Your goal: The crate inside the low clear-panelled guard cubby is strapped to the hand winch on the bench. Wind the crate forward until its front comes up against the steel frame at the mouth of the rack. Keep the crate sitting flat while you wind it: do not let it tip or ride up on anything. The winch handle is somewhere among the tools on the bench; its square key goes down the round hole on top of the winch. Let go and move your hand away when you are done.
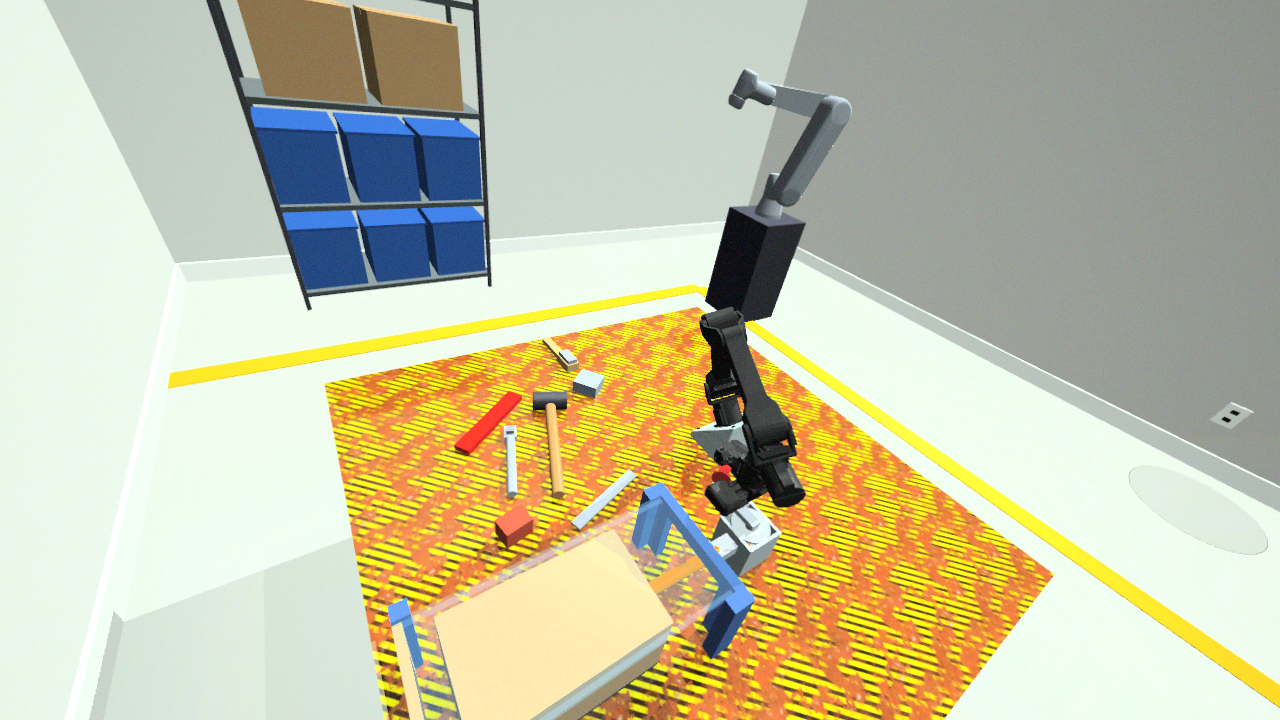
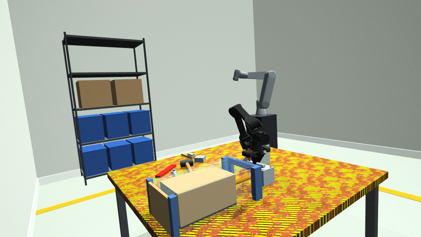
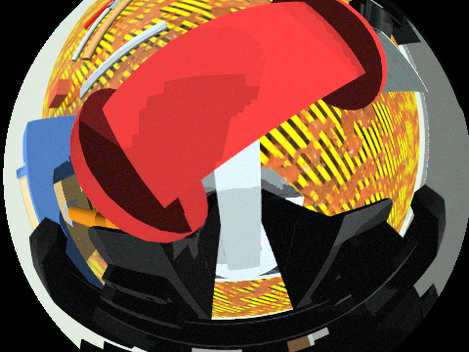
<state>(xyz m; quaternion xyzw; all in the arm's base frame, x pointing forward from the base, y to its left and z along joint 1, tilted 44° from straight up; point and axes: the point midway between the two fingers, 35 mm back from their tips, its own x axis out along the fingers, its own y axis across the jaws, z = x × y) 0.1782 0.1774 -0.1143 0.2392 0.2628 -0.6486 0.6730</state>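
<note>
My gripper tip is now 1 cm to the left of the winch handle and 2 cm below it. From my gripper tip the other things lie so: red grip (5 cm to the right, 5 cm above); blue steel frame (16 cm ahead, 5 cm to the left, 2 cm above); grey winch (2 cm behind, 4 cm to the left, 6 cm below).
</note>
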